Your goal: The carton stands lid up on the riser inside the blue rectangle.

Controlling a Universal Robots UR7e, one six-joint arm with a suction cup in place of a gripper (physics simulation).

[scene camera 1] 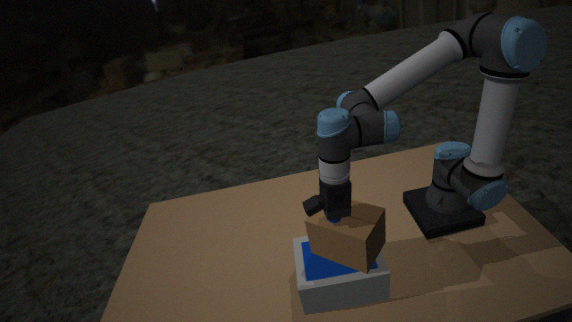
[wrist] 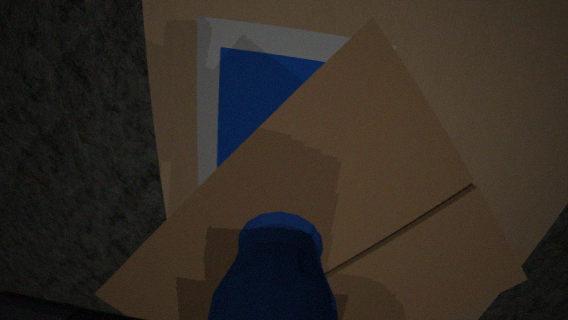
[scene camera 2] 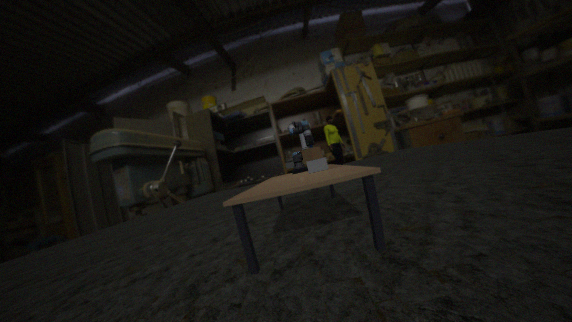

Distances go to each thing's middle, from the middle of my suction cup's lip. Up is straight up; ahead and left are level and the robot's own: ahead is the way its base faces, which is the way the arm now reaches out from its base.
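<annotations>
My suction cup: 8 cm above brown cardboard carton (scene camera 1: 355, 241), 3 cm past it, 1 cm to the left of it. Grey riser (scene camera 1: 321, 282), from my suction cup: 20 cm below, 1 cm ahead, 1 cm to the left.
</annotations>
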